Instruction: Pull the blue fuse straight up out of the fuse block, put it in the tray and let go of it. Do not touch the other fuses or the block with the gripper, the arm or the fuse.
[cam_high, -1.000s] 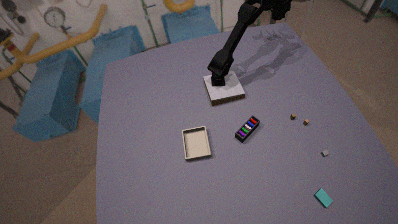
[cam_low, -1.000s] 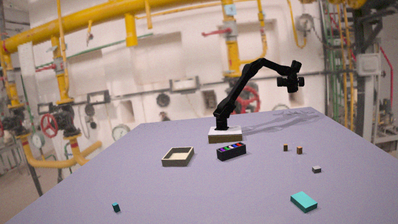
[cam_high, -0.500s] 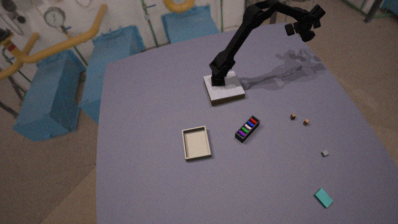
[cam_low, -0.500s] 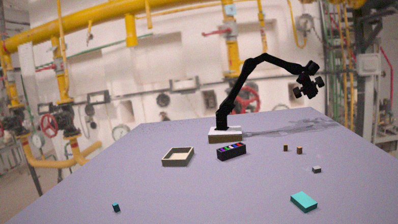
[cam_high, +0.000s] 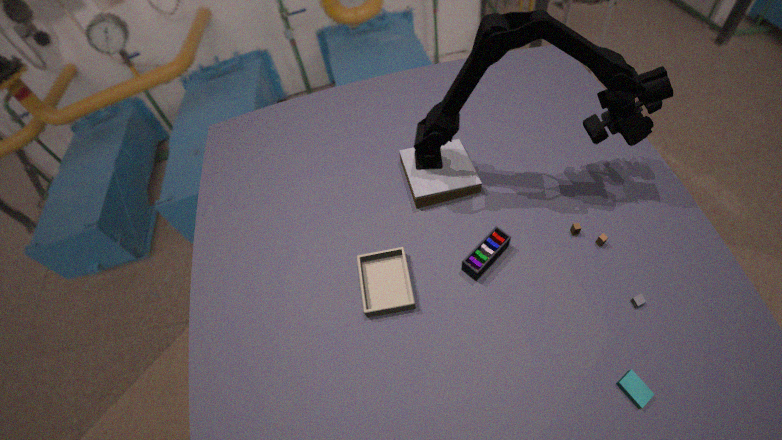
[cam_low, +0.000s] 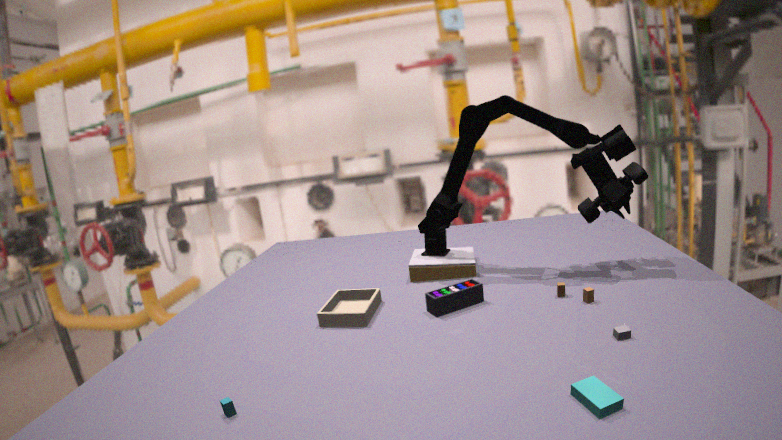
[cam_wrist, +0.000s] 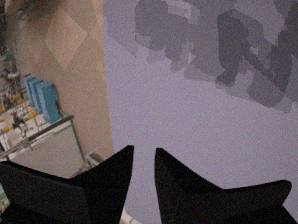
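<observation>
Now: the blue fuse 26 cm ahead of my gripper tip, 38 cm to the right of it and 8 cm below it. Round my gripper tip: red fuse: 25 cm ahead, 37 cm to the right, 8 cm below; then grey cube: 42 cm ahead, 8 cm to the right, 10 cm below; then white fuse: 28 cm ahead, 40 cm to the right, 8 cm below.
</observation>
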